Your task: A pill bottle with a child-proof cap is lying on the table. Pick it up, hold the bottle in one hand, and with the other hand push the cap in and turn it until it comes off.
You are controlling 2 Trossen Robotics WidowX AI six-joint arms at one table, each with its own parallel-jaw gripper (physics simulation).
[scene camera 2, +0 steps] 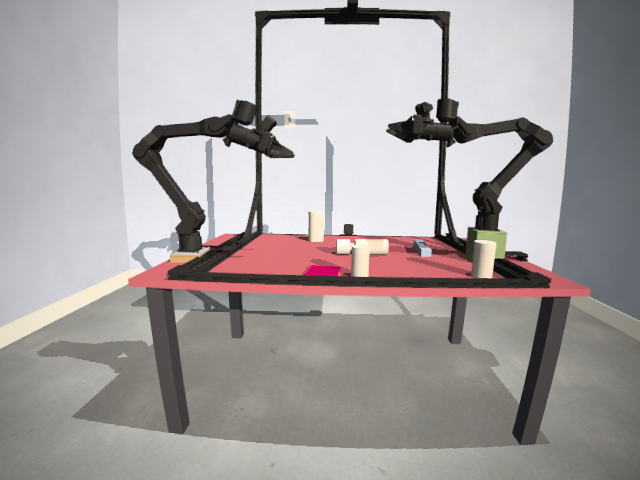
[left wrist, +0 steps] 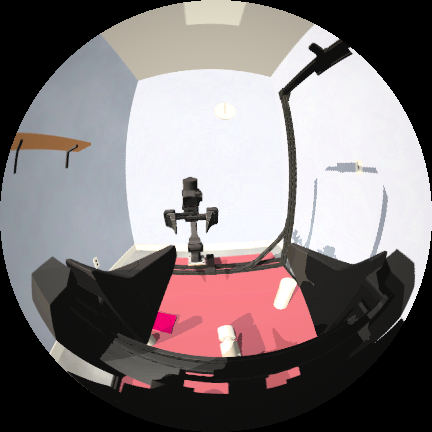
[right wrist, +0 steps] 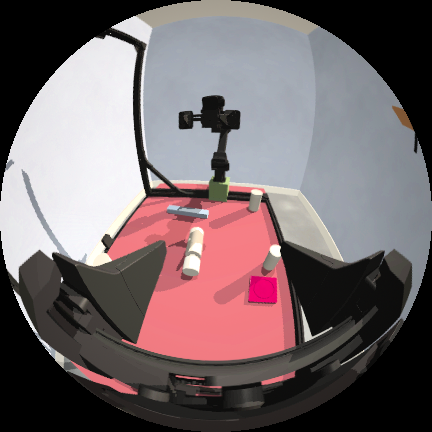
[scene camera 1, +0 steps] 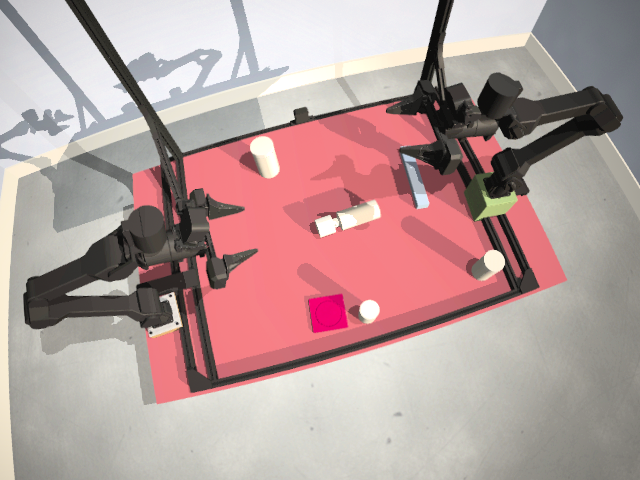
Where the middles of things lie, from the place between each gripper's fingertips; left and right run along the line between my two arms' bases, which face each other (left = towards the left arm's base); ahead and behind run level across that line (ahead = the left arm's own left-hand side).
I see the cream pill bottle [scene camera 1: 368, 211] 30 mm behind my left hand, 70 mm to the right of it and 400 mm below it. From my left hand the other things lie so: light blue bar [scene camera 1: 415, 181] 100 mm behind, 180 mm to the left, 420 mm below.
Now: right hand 8 cm past the cream pill bottle, 23 cm to the right of it and 31 cm above it. From my right hand the other things lie so: light blue bar: 15 cm behind, 48 cm to the left, 32 cm below.
